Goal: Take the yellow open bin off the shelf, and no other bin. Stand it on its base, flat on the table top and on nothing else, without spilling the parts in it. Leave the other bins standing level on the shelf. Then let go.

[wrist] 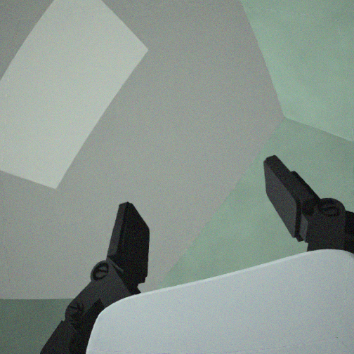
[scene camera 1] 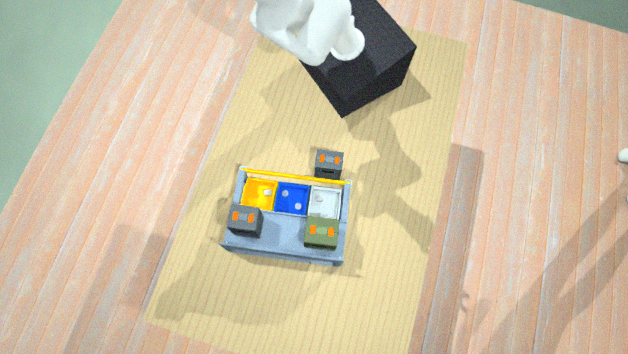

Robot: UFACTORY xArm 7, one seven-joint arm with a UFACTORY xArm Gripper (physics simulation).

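Where they show: arm's base, origin of its link: (scene camera 1: 347,44).
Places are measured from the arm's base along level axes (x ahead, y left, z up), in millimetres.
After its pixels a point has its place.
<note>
The yellow open bin (scene camera 1: 254,196) @(x 558, y -259, z -167 mm) stands on the grey-blue shelf (scene camera 1: 282,234) @(x 695, y -133, z -74 mm) at its left end in the scene view, with a light part in it. The blue bin (scene camera 1: 291,205) @(x 573, y -126, z -167 mm), holding two light parts, is right beside it, and the white bin (scene camera 1: 327,200) @(x 539, y -3, z -167 mm), with a part in it, is beside the blue one. My gripper (wrist: 200,196) is open, with nothing between its fingers in the wrist view; the fingers do not show in the scene view. The wrist view shows room surfaces, and the bins do not show there.
A yellow bar (scene camera 1: 295,176) @(x 484, y -122, z -111 mm) runs along the shelf's edge by the bins. A dark grey case (scene camera 1: 245,221) @(x 693, y -233, z 46 mm) and a green case (scene camera 1: 321,234) @(x 698, y -11, z 21 mm) stand on the shelf. Another dark case (scene camera 1: 329,164) @(x 451, y -12, z -46 mm) stands beyond the bar. The black pedestal (scene camera 1: 380,65) @(x 86, y 123, z 16 mm) is at the top, under the white arm.
</note>
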